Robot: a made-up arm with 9 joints. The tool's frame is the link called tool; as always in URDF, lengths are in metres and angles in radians.
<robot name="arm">
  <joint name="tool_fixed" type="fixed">
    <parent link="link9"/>
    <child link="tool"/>
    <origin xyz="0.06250 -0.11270 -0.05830" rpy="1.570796 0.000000 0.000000"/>
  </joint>
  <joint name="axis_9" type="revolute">
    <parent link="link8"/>
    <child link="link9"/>
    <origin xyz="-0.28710 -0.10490 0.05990" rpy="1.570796 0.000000 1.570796"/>
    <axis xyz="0 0 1"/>
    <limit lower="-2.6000" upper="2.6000"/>
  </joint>
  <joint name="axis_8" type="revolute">
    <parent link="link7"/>
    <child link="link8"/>
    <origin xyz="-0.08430 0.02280 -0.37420" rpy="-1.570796 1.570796 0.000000"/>
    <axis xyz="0 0 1"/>
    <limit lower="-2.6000" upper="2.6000"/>
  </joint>
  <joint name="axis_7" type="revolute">
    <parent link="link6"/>
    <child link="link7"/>
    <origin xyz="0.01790 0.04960 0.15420" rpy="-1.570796 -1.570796 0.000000"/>
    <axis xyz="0 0 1"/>
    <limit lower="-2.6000" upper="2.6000"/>
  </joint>
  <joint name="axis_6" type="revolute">
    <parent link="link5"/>
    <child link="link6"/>
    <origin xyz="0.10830 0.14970 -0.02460" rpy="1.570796 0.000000 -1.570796"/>
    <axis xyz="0 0 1"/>
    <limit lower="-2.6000" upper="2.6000"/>
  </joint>
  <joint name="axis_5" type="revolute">
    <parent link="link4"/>
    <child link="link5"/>
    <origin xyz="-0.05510 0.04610 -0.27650" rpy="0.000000 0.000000 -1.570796"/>
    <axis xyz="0 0 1"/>
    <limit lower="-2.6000" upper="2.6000"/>
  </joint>
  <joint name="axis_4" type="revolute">
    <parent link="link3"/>
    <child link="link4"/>
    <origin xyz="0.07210 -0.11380 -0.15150" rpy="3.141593 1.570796 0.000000"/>
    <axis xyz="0 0 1"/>
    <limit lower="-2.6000" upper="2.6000"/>
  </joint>
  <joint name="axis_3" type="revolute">
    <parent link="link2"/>
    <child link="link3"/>
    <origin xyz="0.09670 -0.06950 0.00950" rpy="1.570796 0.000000 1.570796"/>
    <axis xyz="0 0 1"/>
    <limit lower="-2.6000" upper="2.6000"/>
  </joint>
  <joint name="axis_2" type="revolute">
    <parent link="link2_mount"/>
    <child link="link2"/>
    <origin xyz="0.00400 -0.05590 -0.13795" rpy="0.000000 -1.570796 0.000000"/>
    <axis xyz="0 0 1"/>
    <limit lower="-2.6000" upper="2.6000"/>
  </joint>
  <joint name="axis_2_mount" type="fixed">
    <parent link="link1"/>
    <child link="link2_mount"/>
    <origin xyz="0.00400 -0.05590 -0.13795" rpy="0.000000 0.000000 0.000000"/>
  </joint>
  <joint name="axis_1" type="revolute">
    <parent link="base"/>
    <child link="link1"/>
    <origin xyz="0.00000 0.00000 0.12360" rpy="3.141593 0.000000 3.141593"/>
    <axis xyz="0 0 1"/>
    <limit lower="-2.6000" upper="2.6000"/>
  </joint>
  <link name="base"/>
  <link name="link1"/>
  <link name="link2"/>
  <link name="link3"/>
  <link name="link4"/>
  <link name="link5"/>
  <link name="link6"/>
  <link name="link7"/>
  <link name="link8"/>
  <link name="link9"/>
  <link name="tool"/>
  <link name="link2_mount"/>
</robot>
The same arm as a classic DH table. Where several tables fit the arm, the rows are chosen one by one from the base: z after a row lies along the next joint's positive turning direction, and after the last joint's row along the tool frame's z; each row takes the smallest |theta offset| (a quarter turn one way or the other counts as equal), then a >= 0, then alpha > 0; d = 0 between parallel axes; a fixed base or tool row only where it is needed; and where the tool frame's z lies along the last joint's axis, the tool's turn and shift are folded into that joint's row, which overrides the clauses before.
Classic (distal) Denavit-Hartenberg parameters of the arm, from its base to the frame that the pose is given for. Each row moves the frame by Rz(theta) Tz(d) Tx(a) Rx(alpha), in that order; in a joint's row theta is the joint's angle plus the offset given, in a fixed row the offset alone. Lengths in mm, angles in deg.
base (fixed): theta offset 0  d 0  a 0  alpha 180
axis_1: theta offset 90  d -399.5  a 111.8  alpha 90
axis_2: theta offset 0  d 1.5  a 69.5  alpha -90
axis_3: theta offset 90  d -54.8  a 113.8  alpha 90
axis_4: theta offset 50.08  d 0  a 71.8  alpha 0
axis_5: theta offset 39.92  d -373.2  a -149.7  alpha 90
axis_6: theta offset 0  d 45.9  a 17.9  alpha -90
axis_7: theta offset 90  d -324.6  a 84.3  alpha 90
axis_8: theta offset 0  d 82.7  a -104.9  alpha 90
axis_9: theta offset 0  d -345.4  a 62.5  alpha 90
tool (fixed): theta offset 0  d 112.7  a 0  alpha 0
Joint limits (deg, base to tool): -148.97..148.97 -148.97..148.97 -148.97..148.97 -148.97..148.97 -148.97..148.97 -148.97..148.97 -148.97..148.97 -148.97..148.97 -148.97..148.97

